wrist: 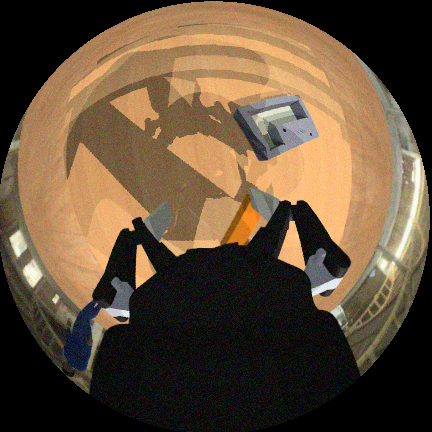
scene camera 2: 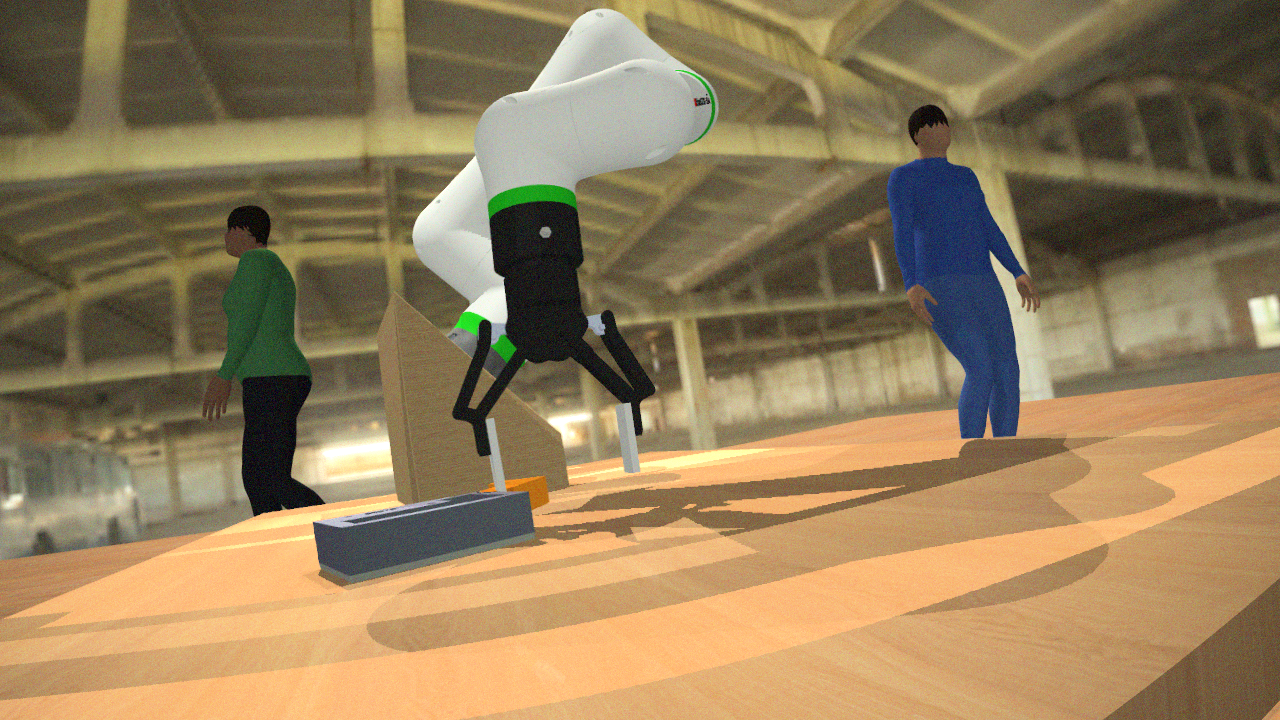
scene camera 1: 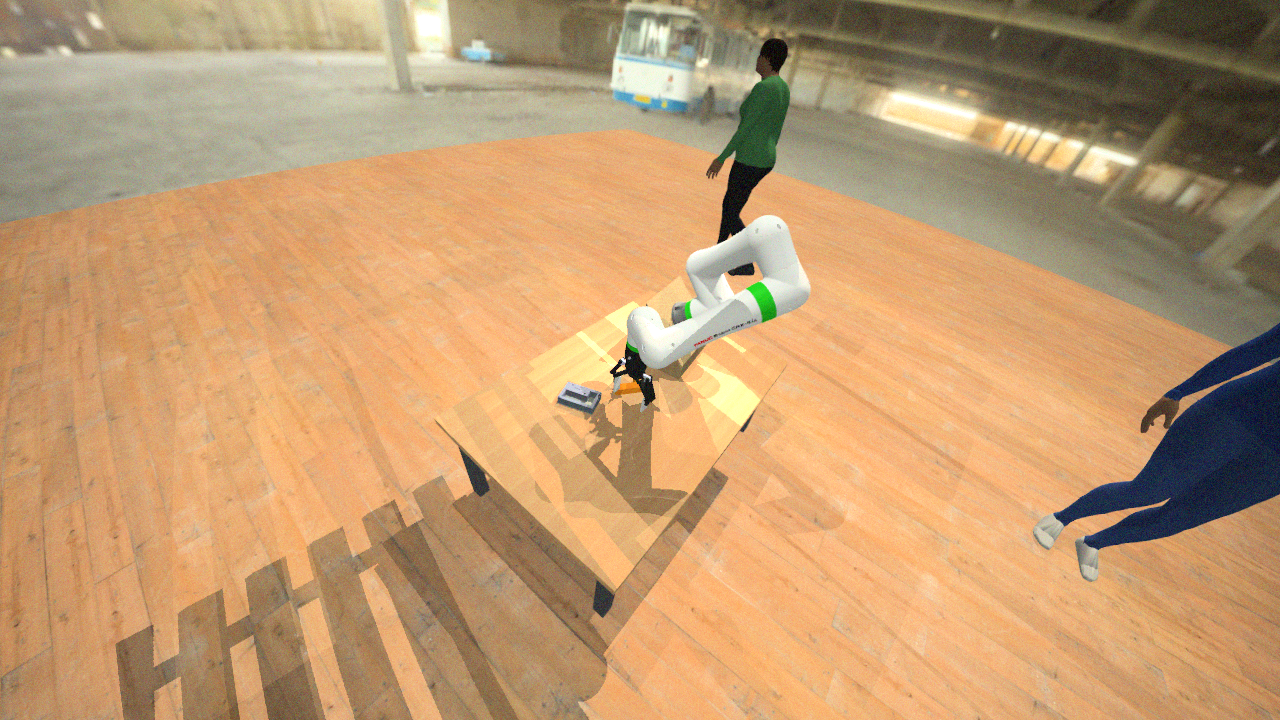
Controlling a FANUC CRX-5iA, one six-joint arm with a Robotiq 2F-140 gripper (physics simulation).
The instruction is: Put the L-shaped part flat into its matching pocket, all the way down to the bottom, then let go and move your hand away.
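Places are measured from the arm's base along level axes (x ahead, y left, z up), in centimetres.
Pixels of known places: gripper, fingertip midpoint: point(wrist: 209, 202) point(scene camera 2: 568, 482) point(scene camera 1: 629, 399); arm's base, link origin: point(scene camera 2: 458, 381) point(scene camera 1: 682, 318).
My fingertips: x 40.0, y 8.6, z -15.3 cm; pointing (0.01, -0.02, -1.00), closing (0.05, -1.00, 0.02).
Ahead of a thing's pixels: the offset from my fingertips to its top centre. "spot": to the spot under its first point. Level surfaces: height alone.
The orange L-shaped part {dx -5.9, dy -6.4, dz +0.4 cm} point(scene camera 1: 629, 388) point(scene camera 2: 528, 491) point(wrist: 242, 220) lies on the table beside the grey-blue block; my hand hides some of it in the wrist view. My gripper point(scene camera 1: 631, 396) point(scene camera 2: 565, 480) point(wrist: 209, 202) is wide open and empty, pointing down low over the table. The part shows between the spread fingers, close to the right-hand finger in the wrist view; whether they touch is unclear. The grey-blue block {dx +12.9, dy -13.6, dz +1.0 cm} point(scene camera 1: 577, 407) point(scene camera 2: 429, 543) point(wrist: 301, 131) has an open, pale-floored pocket {spot: dx +14.4, dy -13.1, dz -2.2 cm} point(wrist: 273, 117), whose L shape shows in the wrist view. It stands outside the fingers.
The wooden table {dz -2.7 cm} point(scene camera 1: 617, 555) point(scene camera 2: 626, 626) carries the arm and its shadows. A tall wooden wedge-shaped panel point(scene camera 2: 474, 420) stands behind the gripper. A person in green point(scene camera 1: 763, 120) point(scene camera 2: 264, 313) stands behind the arm; a person in blue point(scene camera 1: 1208, 447) point(scene camera 2: 953, 223) stands off to the right.
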